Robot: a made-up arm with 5 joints.
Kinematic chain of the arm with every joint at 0, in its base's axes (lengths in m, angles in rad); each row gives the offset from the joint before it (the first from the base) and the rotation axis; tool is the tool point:
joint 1: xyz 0 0 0.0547 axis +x
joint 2: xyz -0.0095 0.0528 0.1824 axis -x
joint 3: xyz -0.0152 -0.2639 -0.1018 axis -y
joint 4: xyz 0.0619 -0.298 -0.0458 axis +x
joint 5: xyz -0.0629 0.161 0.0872 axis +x
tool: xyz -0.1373 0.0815 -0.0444
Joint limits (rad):
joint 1: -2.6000..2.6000
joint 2: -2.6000..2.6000
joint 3: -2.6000..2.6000
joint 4: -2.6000..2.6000
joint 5: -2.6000..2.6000
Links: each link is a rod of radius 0.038 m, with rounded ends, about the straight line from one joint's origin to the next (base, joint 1, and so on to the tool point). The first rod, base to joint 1, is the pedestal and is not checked.
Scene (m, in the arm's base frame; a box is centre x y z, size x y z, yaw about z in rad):
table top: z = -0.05
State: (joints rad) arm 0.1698 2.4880 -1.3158 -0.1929 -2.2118
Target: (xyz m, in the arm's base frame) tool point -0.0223 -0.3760 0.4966
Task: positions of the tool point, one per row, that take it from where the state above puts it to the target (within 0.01 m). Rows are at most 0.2 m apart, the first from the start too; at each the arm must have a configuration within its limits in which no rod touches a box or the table.
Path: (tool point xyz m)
1: -0.0696 0.2180 0.6474
2: -0.0645 0.0563 0.6750
3: -0.0554 -0.1043 0.6562
4: -0.0415 -0.2516 0.5947
5: -0.0223 -0.3760 0.4966

